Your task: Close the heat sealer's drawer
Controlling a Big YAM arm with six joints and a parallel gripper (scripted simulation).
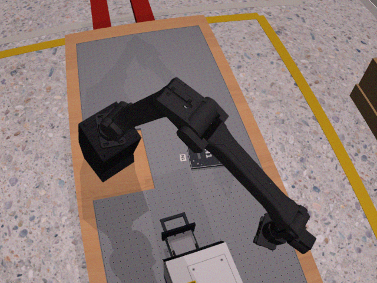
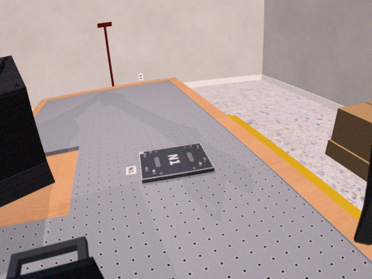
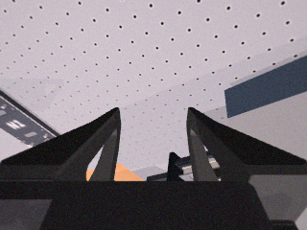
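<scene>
Right now my hand is 23 cm past the black drawer, 6 cm to the right of it and 9 cm above it.
</scene>
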